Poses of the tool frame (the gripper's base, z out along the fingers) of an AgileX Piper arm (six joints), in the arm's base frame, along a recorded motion.
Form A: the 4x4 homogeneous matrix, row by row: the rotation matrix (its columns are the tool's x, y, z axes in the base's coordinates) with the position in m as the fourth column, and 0 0 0 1 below. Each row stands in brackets.
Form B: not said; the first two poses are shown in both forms.
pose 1, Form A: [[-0.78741, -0.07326, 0.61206, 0.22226], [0.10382, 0.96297, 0.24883, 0.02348], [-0.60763, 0.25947, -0.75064, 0.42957], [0, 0, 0, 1]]
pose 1, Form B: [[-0.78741, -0.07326, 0.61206, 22.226], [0.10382, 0.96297, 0.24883, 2.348], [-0.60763, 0.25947, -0.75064, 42.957], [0, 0, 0, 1]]
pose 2, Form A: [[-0.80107, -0.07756, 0.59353, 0.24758], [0.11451, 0.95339, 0.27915, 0.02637], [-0.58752, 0.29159, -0.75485, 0.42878], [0, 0, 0, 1]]
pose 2, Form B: [[-0.80107, -0.07756, 0.59353, 24.758], [0.11451, 0.95339, 0.27915, 2.637], [-0.58752, 0.29159, -0.75485, 42.878], [0, 0, 0, 1]]
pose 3, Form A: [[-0.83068, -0.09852, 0.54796, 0.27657], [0.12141, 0.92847, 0.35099, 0.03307], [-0.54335, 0.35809, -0.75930, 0.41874], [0, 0, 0, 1]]
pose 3, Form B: [[-0.83068, -0.09852, 0.54796, 27.657], [0.12141, 0.92847, 0.35099, 3.307], [-0.54335, 0.35809, -0.75930, 41.874], [0, 0, 0, 1]]
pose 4, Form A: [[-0.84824, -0.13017, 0.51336, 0.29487], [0.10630, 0.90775, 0.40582, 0.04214], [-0.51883, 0.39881, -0.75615, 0.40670], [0, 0, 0, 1]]
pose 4, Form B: [[-0.84824, -0.13017, 0.51336, 29.487], [0.10630, 0.90775, 0.40582, 4.214], [-0.51883, 0.39881, -0.75615, 40.670], [0, 0, 0, 1]]
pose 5, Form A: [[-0.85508, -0.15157, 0.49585, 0.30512], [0.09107, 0.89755, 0.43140, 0.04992], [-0.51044, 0.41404, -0.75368, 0.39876], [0, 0, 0, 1]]
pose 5, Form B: [[-0.85508, -0.15157, 0.49585, 30.512], [0.09107, 0.89755, 0.43140, 4.992], [-0.51044, 0.41404, -0.75368, 39.876], [0, 0, 0, 1]]
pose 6, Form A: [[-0.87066, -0.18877, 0.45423, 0.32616], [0.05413, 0.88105, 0.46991, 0.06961], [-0.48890, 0.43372, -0.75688, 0.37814], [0, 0, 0, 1]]
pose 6, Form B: [[-0.87066, -0.18877, 0.45423, 32.616], [0.05413, 0.88105, 0.46991, 6.961], [-0.48890, 0.43372, -0.75688, 37.814], [0, 0, 0, 1]]
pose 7, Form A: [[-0.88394, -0.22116, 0.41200, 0.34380], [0.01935, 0.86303, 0.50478, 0.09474], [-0.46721, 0.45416, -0.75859, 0.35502], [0, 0, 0, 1]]
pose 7, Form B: [[-0.88394, -0.22116, 0.41200, 34.380], [0.01935, 0.86303, 0.50478, 9.474], [-0.46721, 0.45416, -0.75859, 35.502], [0, 0, 0, 1]]
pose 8, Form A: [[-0.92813, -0.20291, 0.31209, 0.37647], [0.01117, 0.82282, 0.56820, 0.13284], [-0.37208, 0.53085, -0.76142, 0.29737], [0, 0, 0, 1]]
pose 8, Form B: [[-0.92813, -0.20291, 0.31209, 37.647], [0.01117, 0.82282, 0.56820, 13.284], [-0.37208, 0.53085, -0.76142, 29.737], [0, 0, 0, 1]]
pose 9, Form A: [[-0.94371, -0.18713, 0.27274, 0.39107], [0.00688, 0.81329, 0.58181, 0.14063], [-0.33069, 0.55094, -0.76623, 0.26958], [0, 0, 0, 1]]
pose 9, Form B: [[-0.94371, -0.18713, 0.27274, 39.107], [0.00688, 0.81329, 0.58181, 14.063], [-0.33069, 0.55094, -0.76623, 26.958], [0, 0, 0, 1]]
